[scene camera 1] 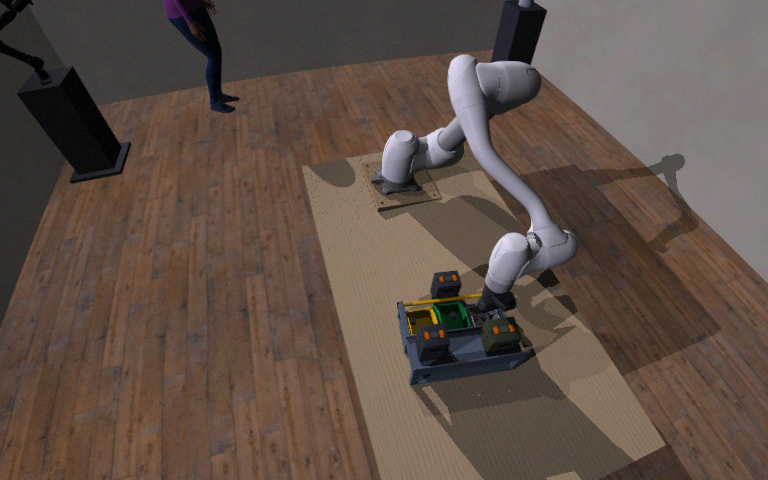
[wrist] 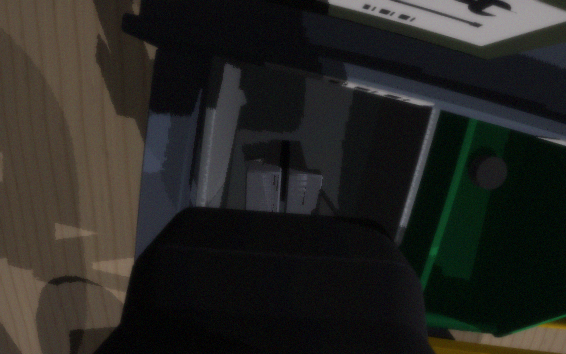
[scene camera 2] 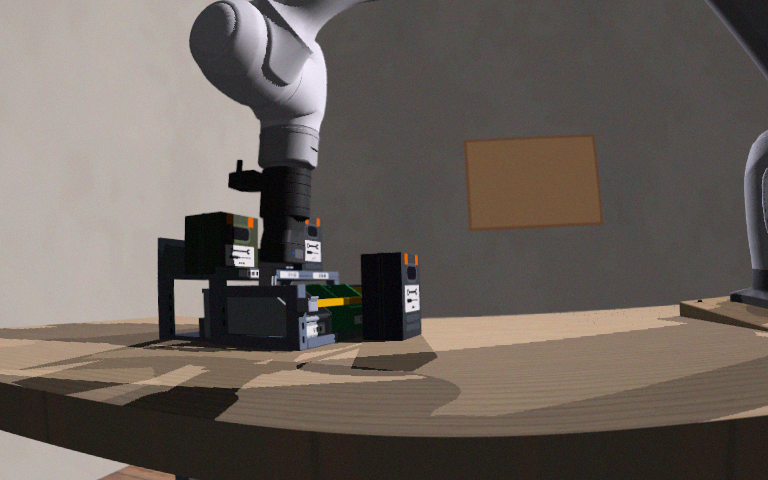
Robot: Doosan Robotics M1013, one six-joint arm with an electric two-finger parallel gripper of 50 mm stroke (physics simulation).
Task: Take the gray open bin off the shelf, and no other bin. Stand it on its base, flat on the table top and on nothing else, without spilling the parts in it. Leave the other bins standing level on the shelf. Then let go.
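Frame: origin at the arm's base, x right, y down, z ahead, level; centimetres.
Where they show: gripper, between the fingertips: (wrist: 284, 159) (scene camera 2: 267, 306); arm's base, origin of its link: (scene camera 1: 395, 180).
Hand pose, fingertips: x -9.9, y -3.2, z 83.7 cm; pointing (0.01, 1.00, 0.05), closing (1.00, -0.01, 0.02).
Note:
Each offset is from my fingertips to the top centre of the thing.
The gray open bin @(dx +1.3, dy -2.7, dz +0.8 cm) (scene camera 1: 476, 318) (scene camera 2: 323, 318) (wrist: 325, 112) stands in the shelf (scene camera 1: 464, 371) (scene camera 2: 164, 300) at its right end in scene camera 1, beside the green bin (scene camera 1: 451, 316) (wrist: 460, 200). The yellow bin @(dx +23.8, dy -2.7, dz -3.3 cm) (scene camera 1: 419, 321) stands on the green bin's other side. My gripper (wrist: 284, 159) is shut, with nothing between its fingers. It points down into the mouth of the gray bin, nearer the bin's outer side wall. In scene camera 2 its fingertips are hidden behind the shelf and bin. The gray bin's inside is dark, so its parts cannot be made out clearly.
A dark green case @(dx +2.6, dy -14.3, dz +9.8 cm) (scene camera 1: 501, 335) (scene camera 2: 206, 243) and a dark case @(dx +25.5, dy -17.0, dz +6.4 cm) (scene camera 1: 433, 343) (scene camera 2: 313, 243) stand on the shelf's upper deck. Another dark case @(dx +10.4, dy -7.8, dz -16.5 cm) (scene camera 1: 446, 284) (scene camera 2: 385, 294) stands on the table before the bins. A yellow bar @(dx +11.2, dy -1.1, dz -11.7 cm) (scene camera 1: 438, 300) (scene camera 2: 334, 302) runs across the bin fronts.

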